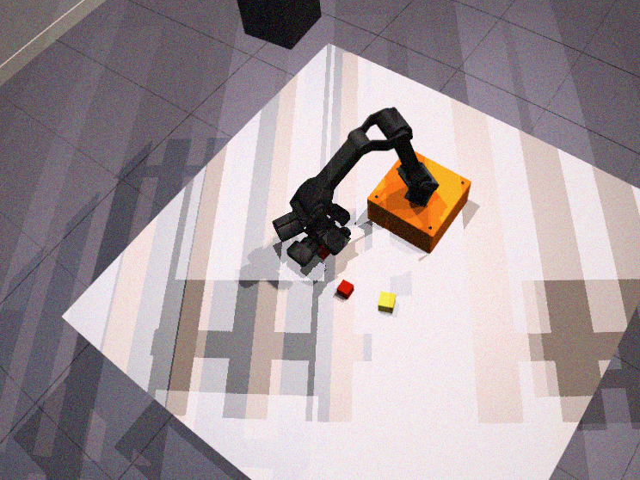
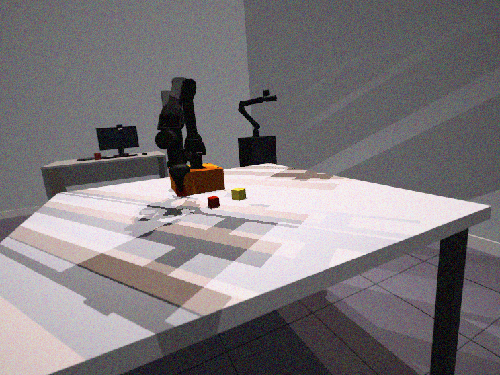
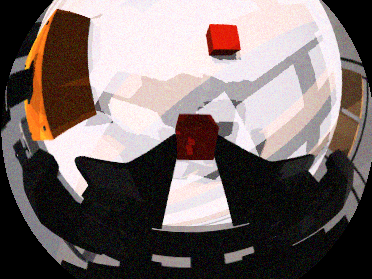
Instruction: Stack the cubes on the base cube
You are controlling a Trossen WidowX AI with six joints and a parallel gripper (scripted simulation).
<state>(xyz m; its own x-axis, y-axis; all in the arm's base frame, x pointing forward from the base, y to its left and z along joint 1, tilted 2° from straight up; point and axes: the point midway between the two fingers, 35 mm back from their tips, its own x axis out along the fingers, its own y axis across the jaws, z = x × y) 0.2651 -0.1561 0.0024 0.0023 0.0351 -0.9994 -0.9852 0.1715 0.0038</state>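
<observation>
Now: gripper tip 22 cm to the right of the yellow base cube, 5 cm above it and 3 cm short of it.
</observation>
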